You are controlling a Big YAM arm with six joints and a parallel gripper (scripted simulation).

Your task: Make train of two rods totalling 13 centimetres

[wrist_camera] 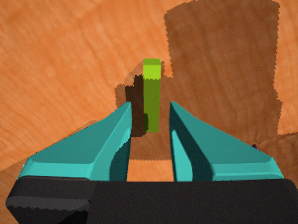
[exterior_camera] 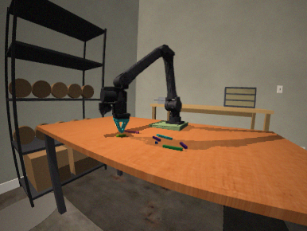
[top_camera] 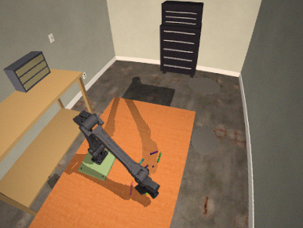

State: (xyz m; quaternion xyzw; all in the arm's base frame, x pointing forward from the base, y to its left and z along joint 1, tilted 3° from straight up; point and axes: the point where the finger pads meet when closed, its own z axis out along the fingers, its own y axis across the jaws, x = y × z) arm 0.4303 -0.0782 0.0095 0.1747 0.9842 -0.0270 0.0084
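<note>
Now: hand 30 mm above the lime rod. The rest, counted from my hand: tiny blue rod: 40 mm behind, 200 mm to the left, 30 mm below; turquoise rod: 140 mm behind, 170 mm to the left, 30 mm below; pink rod: 100 mm behind, 20 mm to the right, 30 mm below.
</note>
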